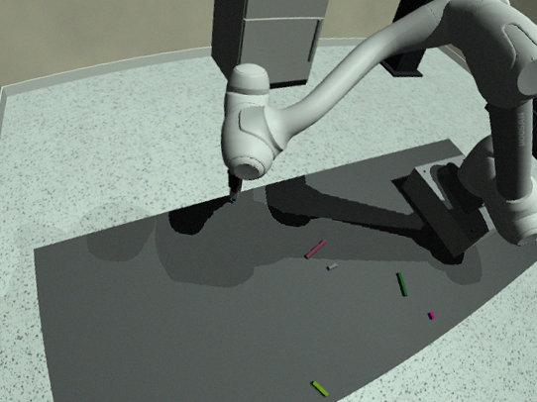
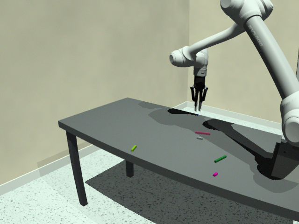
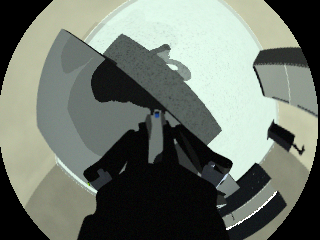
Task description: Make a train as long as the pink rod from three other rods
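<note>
The blue rod lies 6 cm below my hand. Round my hand: pink rod (25 cm to the left, 18 cm behind, 6 cm below); then grey rod (32 cm to the left, 20 cm behind, 6 cm below); then green rod (45 cm to the left, 40 cm behind, 6 cm below).
</note>
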